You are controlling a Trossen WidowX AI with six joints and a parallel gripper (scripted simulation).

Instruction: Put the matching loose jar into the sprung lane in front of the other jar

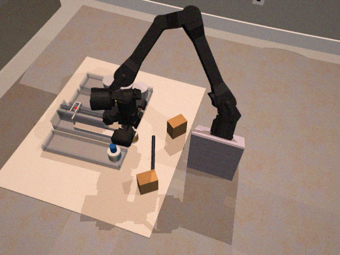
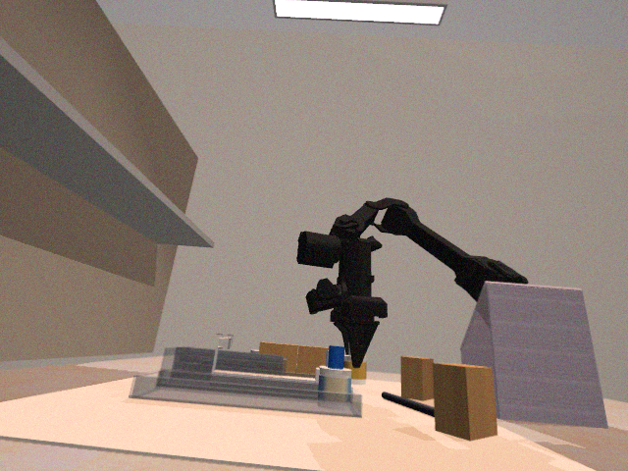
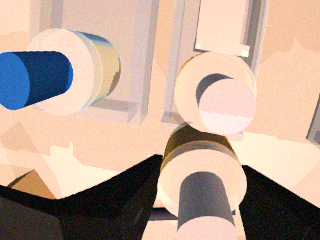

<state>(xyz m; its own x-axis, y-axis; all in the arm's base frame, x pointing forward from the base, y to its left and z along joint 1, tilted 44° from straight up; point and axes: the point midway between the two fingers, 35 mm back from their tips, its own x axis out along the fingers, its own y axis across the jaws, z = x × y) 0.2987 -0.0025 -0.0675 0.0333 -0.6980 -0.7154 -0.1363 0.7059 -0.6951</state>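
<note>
The blue-lidded jar lies 8 cm to the left of my gripper tip and 3 cm ahead of it. Round my gripper tip: black rod: 8 cm behind, 4 cm below, 1 cm to the left.
</note>
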